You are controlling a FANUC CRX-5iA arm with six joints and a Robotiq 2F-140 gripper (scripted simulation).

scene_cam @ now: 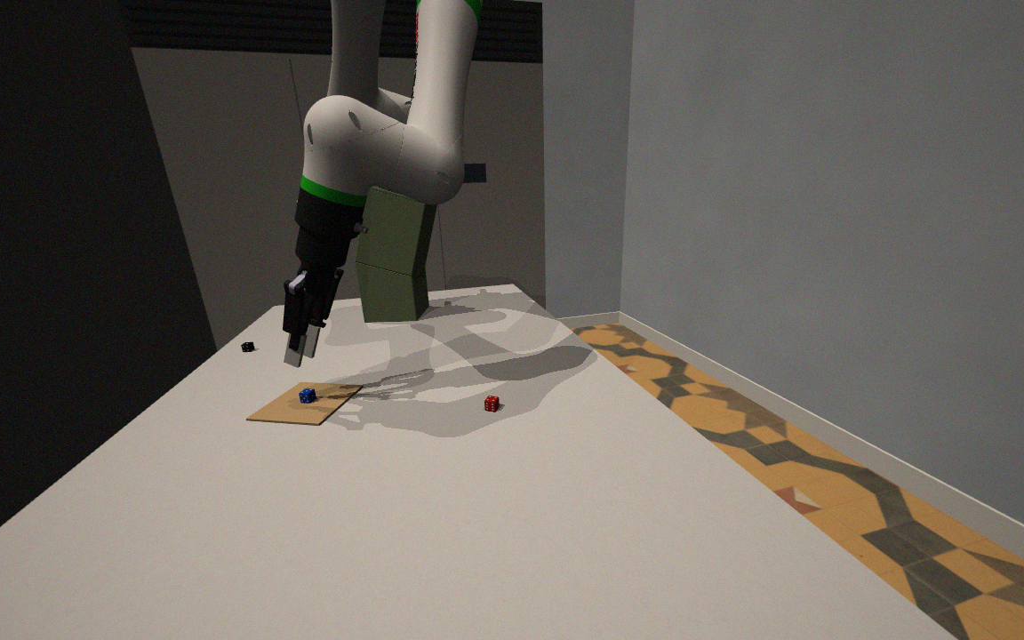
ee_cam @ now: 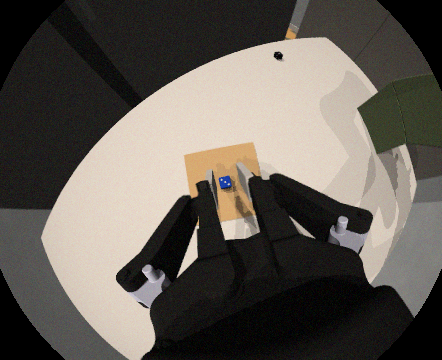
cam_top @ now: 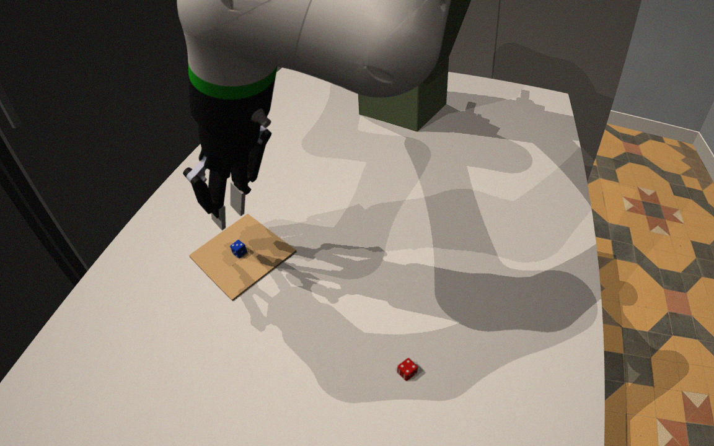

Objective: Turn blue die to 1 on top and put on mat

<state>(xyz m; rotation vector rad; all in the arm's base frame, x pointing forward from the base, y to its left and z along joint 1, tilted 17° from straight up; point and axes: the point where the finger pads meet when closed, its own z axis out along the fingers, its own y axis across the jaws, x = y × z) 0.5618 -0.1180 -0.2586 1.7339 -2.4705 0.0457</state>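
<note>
The blue die lies 1 cm to the right of my hand and 10 cm below it. Also, from my hand: mat: 1 cm to the right, 11 cm below; red die: 12 cm ahead, 32 cm to the left, 11 cm below; black die: 34 cm behind, 24 cm to the right, 11 cm below.
</note>
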